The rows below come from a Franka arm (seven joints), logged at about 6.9 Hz.
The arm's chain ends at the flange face. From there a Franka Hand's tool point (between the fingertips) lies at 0.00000 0.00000 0.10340 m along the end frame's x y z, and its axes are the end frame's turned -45 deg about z.
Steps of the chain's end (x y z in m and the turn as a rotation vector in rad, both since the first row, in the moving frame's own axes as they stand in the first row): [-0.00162, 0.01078, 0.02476, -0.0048, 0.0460, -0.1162]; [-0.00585, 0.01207, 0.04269, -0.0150, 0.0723, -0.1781]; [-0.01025, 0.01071, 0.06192, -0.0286, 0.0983, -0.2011]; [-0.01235, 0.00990, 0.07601, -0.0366, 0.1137, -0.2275]
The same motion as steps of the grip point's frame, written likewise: [-0.00555, 0.01001, 0.02465, -0.0359, 0.0291, -0.1162]; [-0.00794, 0.01037, 0.04241, -0.0617, 0.0405, -0.1781]; [-0.00884, 0.00901, 0.06138, -0.0897, 0.0493, -0.2011]; [-0.00891, 0.00850, 0.07528, -0.1063, 0.0545, -0.2275]
